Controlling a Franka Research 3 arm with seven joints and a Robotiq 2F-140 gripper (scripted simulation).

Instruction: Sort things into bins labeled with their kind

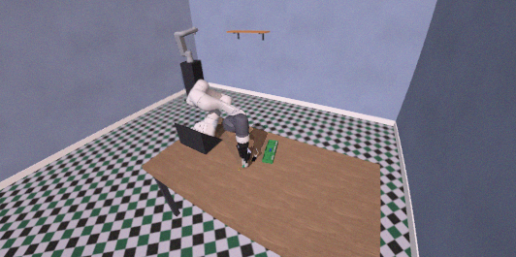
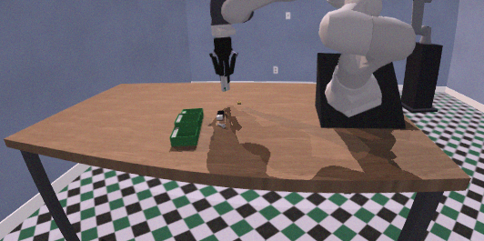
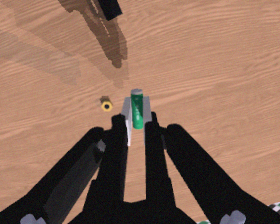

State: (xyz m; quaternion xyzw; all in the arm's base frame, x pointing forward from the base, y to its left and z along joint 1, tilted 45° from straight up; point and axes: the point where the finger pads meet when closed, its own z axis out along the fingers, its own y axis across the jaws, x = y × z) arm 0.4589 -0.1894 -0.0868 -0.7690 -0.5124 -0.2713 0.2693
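Right now my hand is 30 mm above the green cylinder. From my hand the other things lie so: grey piece (10 mm behind, 250 mm to the left, 90 mm below); yellow thing (60 mm behind, 100 mm below); black-and-white block (10 mm ahead, 150 mm to the left, 90 mm below).
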